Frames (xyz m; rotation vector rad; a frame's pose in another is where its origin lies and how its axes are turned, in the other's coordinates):
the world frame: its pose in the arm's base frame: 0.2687 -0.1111 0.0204 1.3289 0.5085 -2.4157
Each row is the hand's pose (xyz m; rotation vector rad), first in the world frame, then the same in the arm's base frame.
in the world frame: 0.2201 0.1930 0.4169 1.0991 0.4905 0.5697
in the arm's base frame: -0.0613 -0.4991 0.0124 2.0776 -1.1310 -1.8219
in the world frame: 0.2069 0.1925 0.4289 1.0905 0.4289 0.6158
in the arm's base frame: -0.0636 -0.5026 0.0297 1.9885 -1.1480 -1.8274
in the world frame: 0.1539 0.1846 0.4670 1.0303 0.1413 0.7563
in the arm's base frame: -0.0683 -0.5069 0.0952 1.6057 -1.1715 -1.8906
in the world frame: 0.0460 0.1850 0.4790 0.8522 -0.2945 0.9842
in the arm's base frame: -0.0222 -0.5000 0.1932 1.0290 -1.1124 -1.8690
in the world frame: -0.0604 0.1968 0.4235 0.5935 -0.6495 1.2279
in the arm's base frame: 0.0777 -0.4722 0.2546 0.5622 -0.9783 -1.7017
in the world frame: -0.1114 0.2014 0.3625 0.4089 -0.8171 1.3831
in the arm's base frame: 0.1504 -0.4421 0.2671 0.3401 -0.8801 -1.5495
